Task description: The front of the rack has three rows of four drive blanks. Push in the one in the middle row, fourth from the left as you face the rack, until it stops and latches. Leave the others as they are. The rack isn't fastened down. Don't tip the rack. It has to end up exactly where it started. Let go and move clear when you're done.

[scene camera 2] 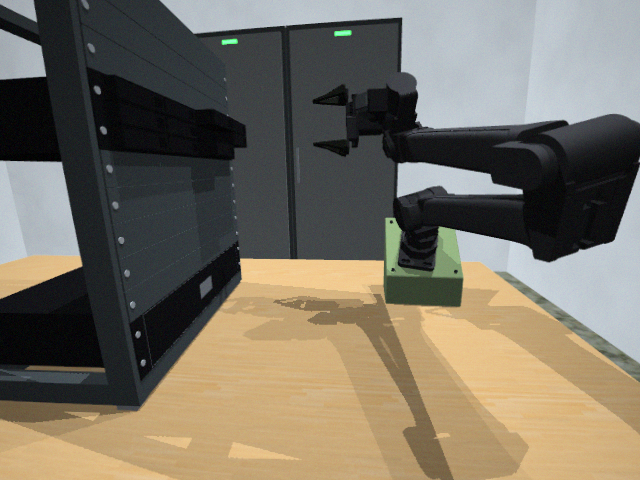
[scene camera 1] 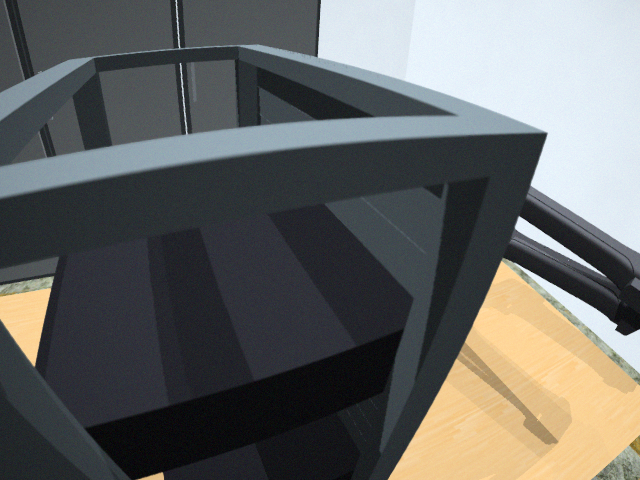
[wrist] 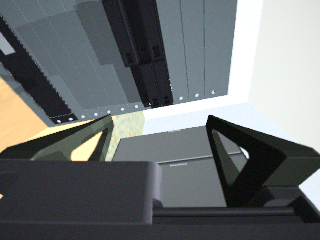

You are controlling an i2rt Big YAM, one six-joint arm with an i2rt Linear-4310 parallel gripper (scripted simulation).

Labels:
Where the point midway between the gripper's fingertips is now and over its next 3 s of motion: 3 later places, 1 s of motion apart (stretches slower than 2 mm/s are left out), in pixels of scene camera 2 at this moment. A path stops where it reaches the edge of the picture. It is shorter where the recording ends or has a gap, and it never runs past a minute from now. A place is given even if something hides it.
My gripper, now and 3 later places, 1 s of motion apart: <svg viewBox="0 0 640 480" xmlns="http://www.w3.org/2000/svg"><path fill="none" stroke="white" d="M313 123L317 132L297 133L271 136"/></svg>

